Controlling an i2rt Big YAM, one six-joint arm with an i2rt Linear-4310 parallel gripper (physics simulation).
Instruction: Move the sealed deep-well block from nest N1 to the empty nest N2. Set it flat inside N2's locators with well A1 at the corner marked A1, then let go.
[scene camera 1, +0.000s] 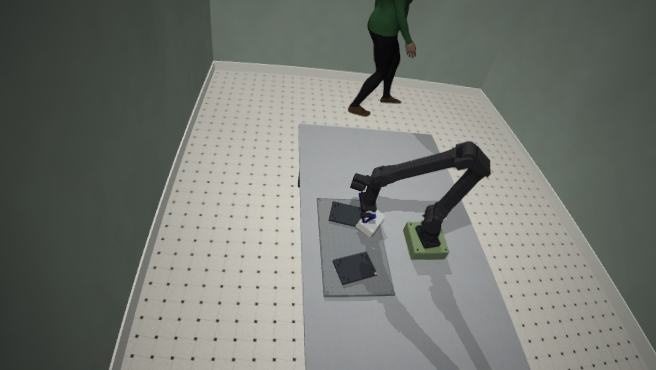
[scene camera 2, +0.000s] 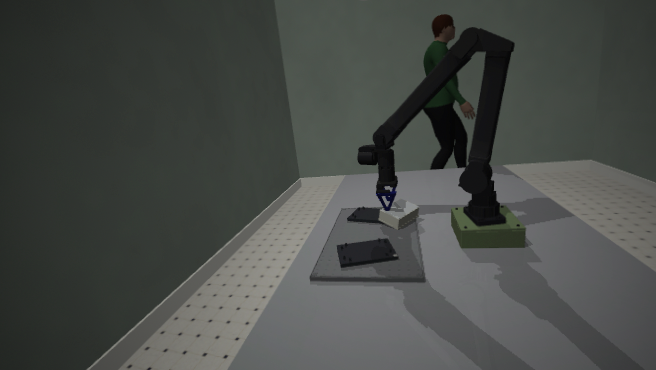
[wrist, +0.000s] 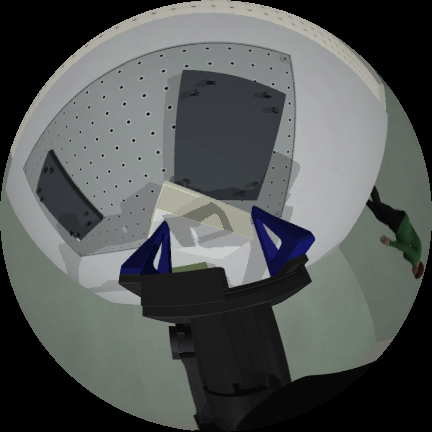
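Where they show: gripper, between the fingertips: (scene camera 1: 363, 214) (scene camera 2: 388, 205) (wrist: 209, 216); arm's base, origin of its link: (scene camera 1: 427, 236) (scene camera 2: 483, 216).
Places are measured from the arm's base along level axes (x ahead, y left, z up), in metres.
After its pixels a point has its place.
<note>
The white sealed deep-well block (scene camera 1: 371, 226) @(y -0.098, x 0.251, z -0.003 m) (scene camera 2: 400, 214) @(y -0.095, x 0.241, z -0.004 m) (wrist: 177, 203) @(y -0.138, x 0.296, z -0.004 m) lies askew and tilted at the right edge of the far dark nest (scene camera 1: 343, 213) @(y -0.216, x 0.349, z -0.038 m) (scene camera 2: 363, 214) @(y -0.212, x 0.365, z -0.038 m) (wrist: 225, 132) @(y -0.211, x 0.342, z -0.038 m), outside its locators. My gripper (scene camera 1: 368, 216) @(y -0.164, x 0.272, z 0.006 m) (scene camera 2: 386, 201) @(y -0.164, x 0.272, z 0.006 m) (wrist: 209, 216) @(y -0.164, x 0.272, z 0.006 m) is open; its blue fingers straddle the block's upper part, and I cannot tell whether they touch it. The near dark nest (scene camera 1: 354, 268) @(y 0.085, x 0.381, z -0.038 m) (scene camera 2: 366, 252) @(y 0.092, x 0.374, z -0.038 m) (wrist: 66, 197) @(y 0.046, x 0.375, z -0.038 m) is empty and has a small white mark at one corner. Both nests sit on a grey perforated plate (scene camera 1: 337, 238) @(y -0.085, x 0.411, z -0.050 m) (scene camera 2: 367, 273) @(y 0.186, x 0.378, z -0.050 m) (wrist: 120, 120) @(y -0.106, x 0.407, z -0.050 m).
The arm's green base (scene camera 1: 424, 250) @(y 0.068, x 0.044, z -0.003 m) (scene camera 2: 487, 232) @(y 0.083, x 0.023, z -0.013 m) stands on the grey table to the right of the plate. A person in a green top (scene camera 1: 387, 27) (scene camera 2: 441, 87) (wrist: 405, 238) walks on the tiled floor beyond the table's far end.
</note>
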